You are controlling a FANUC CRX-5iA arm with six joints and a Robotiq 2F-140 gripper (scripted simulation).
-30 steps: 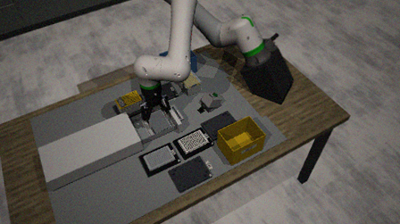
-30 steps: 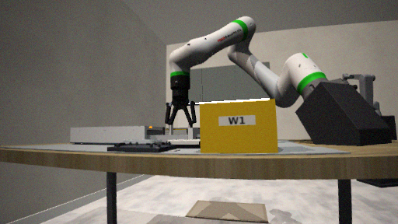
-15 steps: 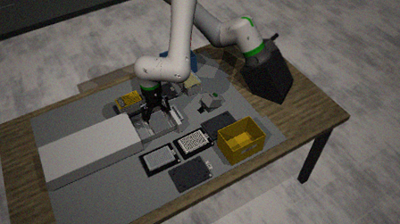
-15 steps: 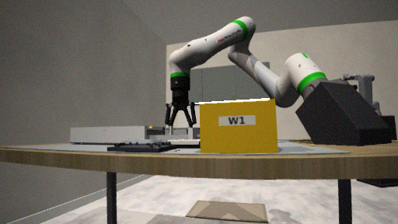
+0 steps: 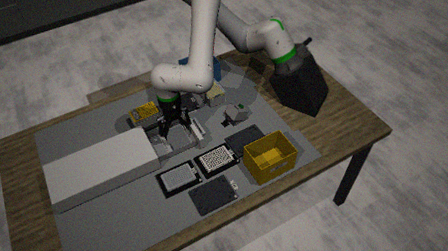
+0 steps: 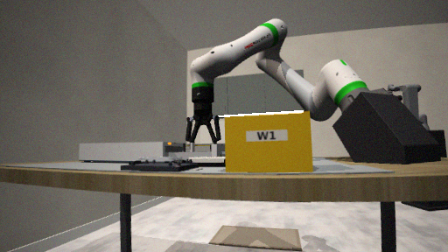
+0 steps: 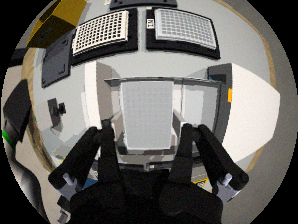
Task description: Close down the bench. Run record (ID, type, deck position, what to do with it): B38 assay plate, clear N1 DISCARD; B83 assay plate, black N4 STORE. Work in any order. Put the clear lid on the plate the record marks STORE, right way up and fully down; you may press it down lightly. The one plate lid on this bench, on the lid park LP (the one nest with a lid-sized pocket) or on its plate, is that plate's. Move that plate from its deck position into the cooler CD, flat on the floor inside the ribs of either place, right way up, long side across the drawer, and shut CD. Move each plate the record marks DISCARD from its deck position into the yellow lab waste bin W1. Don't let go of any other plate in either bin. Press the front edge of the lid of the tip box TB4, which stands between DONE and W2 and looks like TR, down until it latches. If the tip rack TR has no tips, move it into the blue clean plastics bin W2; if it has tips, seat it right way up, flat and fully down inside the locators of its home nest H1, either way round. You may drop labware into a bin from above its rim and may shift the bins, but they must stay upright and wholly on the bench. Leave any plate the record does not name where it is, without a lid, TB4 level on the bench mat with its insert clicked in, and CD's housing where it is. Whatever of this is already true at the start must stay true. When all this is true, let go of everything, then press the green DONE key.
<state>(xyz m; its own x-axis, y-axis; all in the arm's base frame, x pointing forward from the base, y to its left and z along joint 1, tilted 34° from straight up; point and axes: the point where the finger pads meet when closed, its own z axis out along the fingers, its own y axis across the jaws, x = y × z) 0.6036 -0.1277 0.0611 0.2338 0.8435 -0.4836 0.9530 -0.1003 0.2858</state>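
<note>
The clear lid lies 1 cm below my hand. Also, from my hand: cooler CD 18 cm ahead, 4 cm to the right, 1 cm below; black plate 2 cm below; cooler drawer 3 cm ahead, 1 cm to the right, 2 cm below.
</note>
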